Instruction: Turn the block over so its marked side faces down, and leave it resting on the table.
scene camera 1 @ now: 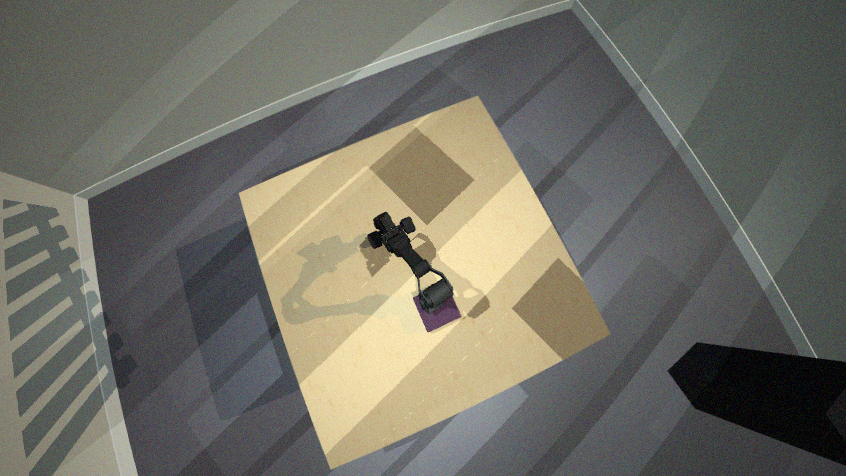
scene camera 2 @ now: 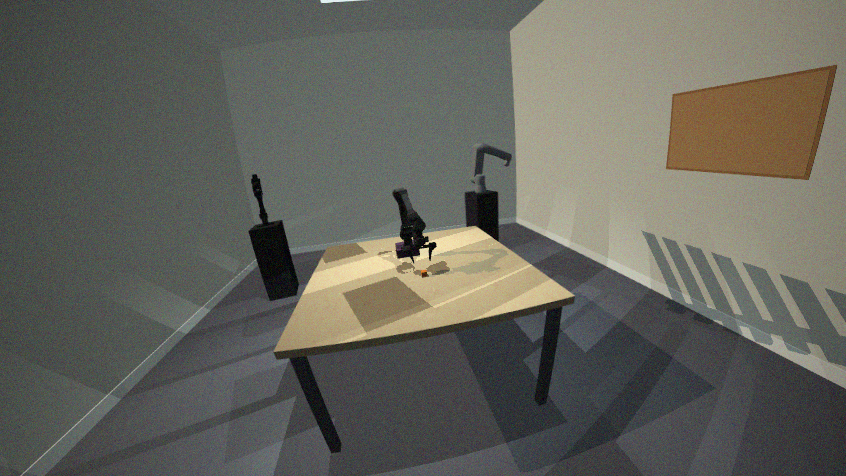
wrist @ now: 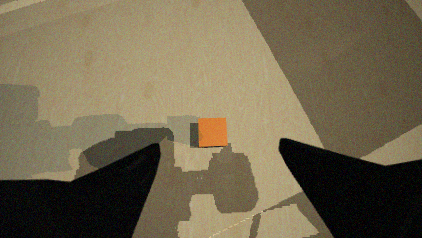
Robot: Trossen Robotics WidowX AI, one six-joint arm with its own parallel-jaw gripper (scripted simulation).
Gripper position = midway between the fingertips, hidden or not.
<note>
The gripper (wrist: 220, 146) is open and holds nothing. Also in view: an orange block (wrist: 212, 131).
</note>
